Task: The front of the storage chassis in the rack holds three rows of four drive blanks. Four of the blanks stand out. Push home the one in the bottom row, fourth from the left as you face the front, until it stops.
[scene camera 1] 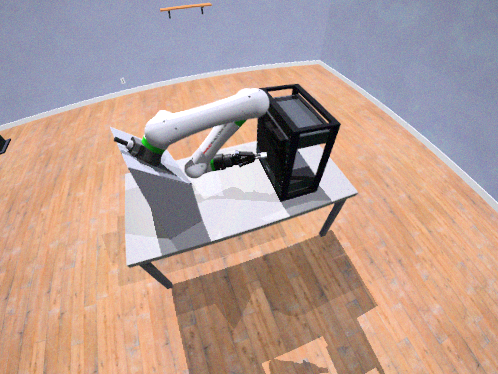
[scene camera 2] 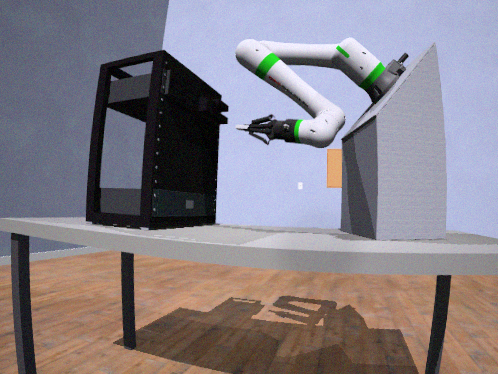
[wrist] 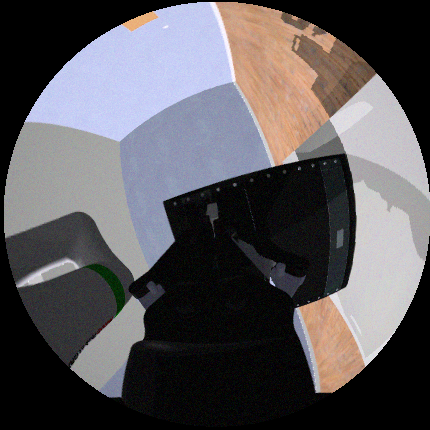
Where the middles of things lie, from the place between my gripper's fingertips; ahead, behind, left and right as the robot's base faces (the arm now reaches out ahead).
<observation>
The black rack [scene camera 2: 182, 112] is 26 cm ahead of my hand, 15 cm to the left of it and 12 cm below it.
</observation>
